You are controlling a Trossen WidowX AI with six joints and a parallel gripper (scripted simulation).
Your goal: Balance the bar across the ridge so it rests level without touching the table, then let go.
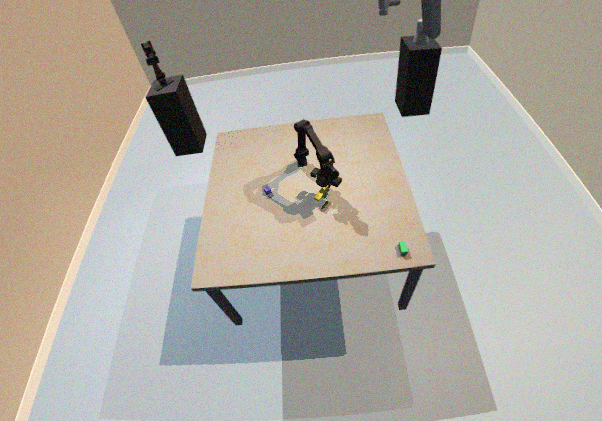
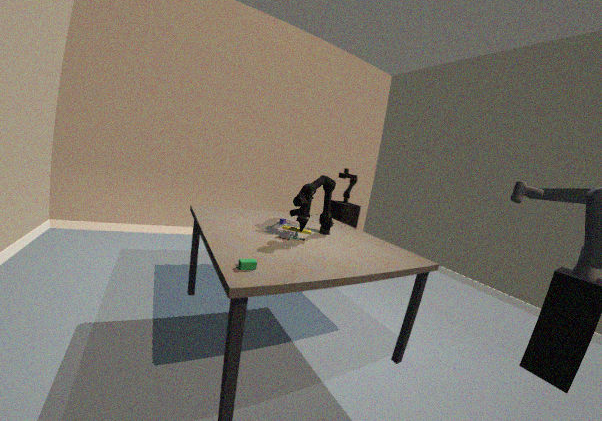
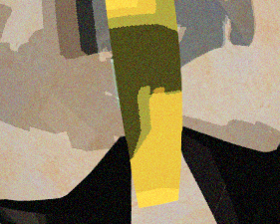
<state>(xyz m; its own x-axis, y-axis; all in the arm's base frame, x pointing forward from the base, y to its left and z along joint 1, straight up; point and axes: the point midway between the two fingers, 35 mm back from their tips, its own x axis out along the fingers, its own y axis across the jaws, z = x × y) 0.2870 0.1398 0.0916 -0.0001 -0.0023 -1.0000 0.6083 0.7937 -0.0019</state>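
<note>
The yellow bar lies 20 mm to the right of my gripper tip and 20 mm ahead of it. The rest, counted from my gripper tip: green block (450 mm ahead, 360 mm to the left, 40 mm below); purple cube (370 mm to the right, 60 mm behind, 40 mm below).
</note>
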